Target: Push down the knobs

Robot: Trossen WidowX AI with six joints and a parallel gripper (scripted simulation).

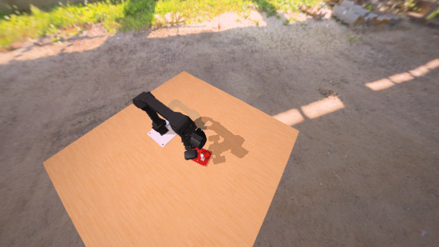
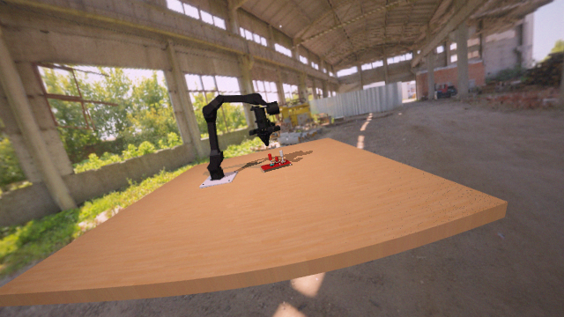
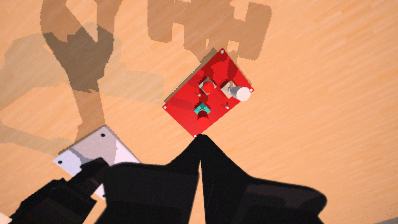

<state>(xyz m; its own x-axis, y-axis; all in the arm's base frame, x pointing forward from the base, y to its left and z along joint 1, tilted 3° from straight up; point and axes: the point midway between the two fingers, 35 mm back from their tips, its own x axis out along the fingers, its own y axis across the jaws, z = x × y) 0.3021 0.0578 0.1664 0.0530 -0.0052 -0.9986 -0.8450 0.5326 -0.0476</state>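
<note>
Now: the red knob 6 cm below my gripper tip. Round my gripper tip: grey knob 6 cm below, 6 cm ahead, 2 cm to the left.
</note>
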